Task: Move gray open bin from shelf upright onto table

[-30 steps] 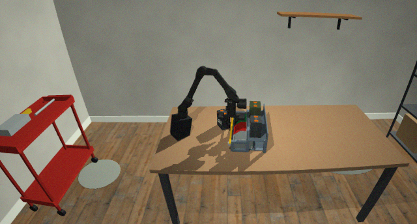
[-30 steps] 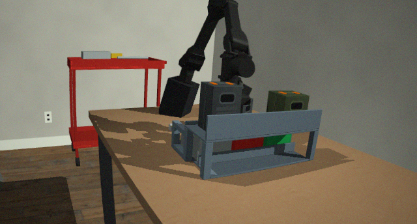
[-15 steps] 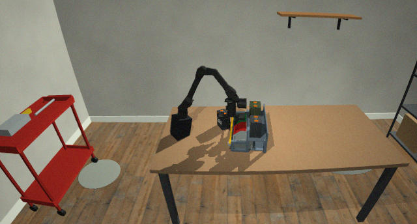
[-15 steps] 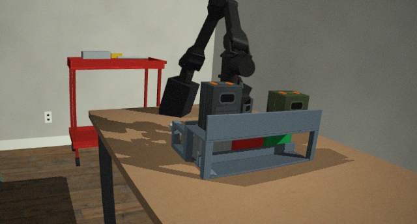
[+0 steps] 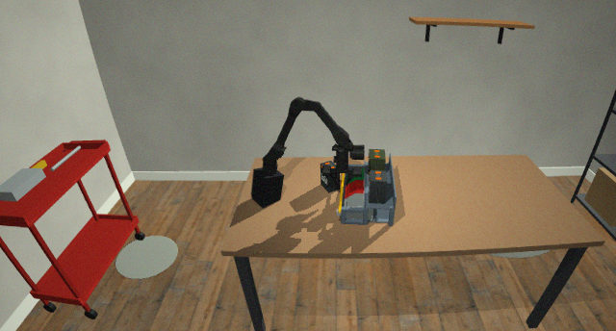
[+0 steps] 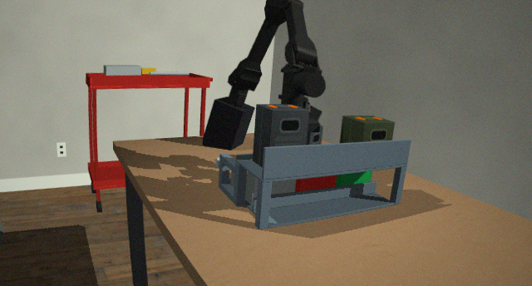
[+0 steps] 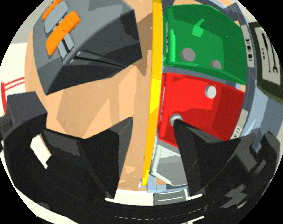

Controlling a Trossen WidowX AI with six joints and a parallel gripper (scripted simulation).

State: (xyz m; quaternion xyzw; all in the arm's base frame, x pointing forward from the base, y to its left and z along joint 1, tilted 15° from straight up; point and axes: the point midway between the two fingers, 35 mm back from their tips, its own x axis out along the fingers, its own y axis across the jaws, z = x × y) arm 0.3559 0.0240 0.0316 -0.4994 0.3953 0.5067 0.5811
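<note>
Now: hand 50 mm above the yellow stick. From my hand the other things lie so: gray bin: 110 mm to the right, 90 mm ahead, 70 mm below; then green bin: 120 mm to the left, 80 mm ahead, 70 mm below; then red bin: 80 mm ahead, 70 mm below.
</note>
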